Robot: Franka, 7 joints.
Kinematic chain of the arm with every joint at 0, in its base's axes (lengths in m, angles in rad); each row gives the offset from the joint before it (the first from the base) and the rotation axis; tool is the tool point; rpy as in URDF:
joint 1: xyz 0 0 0.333 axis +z
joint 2: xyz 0 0 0 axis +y
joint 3: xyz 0 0 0.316 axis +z
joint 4: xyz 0.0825 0 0 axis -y
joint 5: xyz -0.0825 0 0.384 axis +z
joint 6: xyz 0 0 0 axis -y
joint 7: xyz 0.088 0 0 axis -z
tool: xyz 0 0 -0.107 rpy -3.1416 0 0
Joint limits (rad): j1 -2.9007..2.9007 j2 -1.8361..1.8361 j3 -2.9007..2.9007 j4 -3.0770..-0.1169 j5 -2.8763..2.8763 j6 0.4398..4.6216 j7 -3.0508..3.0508
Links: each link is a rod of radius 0.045 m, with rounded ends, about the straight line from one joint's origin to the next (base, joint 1, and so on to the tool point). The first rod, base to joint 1, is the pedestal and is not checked.
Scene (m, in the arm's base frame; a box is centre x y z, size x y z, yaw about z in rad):
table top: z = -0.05
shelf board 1: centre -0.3 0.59 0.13 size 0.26 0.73 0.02 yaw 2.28
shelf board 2: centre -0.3 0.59 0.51 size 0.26 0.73 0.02 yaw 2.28
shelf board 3: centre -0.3 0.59 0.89 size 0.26 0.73 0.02 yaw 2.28
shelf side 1: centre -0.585 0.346 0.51 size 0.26 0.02 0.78 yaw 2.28
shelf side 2: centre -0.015 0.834 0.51 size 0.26 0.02 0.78 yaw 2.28
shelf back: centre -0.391 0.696 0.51 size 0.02 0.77 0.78 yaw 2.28
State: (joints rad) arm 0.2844 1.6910 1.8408 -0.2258 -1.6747 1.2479 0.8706
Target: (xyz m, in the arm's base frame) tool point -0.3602 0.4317 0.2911
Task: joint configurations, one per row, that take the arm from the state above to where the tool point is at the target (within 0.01 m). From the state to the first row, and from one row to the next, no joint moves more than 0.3 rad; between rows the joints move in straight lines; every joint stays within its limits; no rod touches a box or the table.
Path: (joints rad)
1: 0.2754 1.6934 1.8704 -0.4791 -1.6065 1.1777 0.8610
2: 0.2664 1.6957 1.9000 -0.7325 -1.5383 1.1074 0.8514
3: 0.2575 1.6981 1.9296 -0.9858 -1.4702 1.0372 0.8419
4: 0.2485 1.7004 1.9592 -1.2392 -1.4020 0.9669 0.8323
5: 0.2395 1.7028 1.9888 -1.4925 -1.3338 0.8967 0.8227
6: 0.4452 1.6945 1.9175 -1.7886 -1.1800 0.8042 0.8387
7: 0.6508 1.6863 1.8461 -2.0848 -1.0262 0.7117 0.8546
8: 0.8564 1.6780 1.7748 -2.3809 -0.8723 0.6191 0.8706
9: 0.9752 1.6879 1.7910 -2.1611 -0.9600 0.7228 0.8706
10: 1.0940 1.6979 1.8071 -1.9413 -1.0476 0.8264 0.8706
11: 1.2128 1.7078 1.8232 -1.7215 -1.1353 0.9300 0.8706

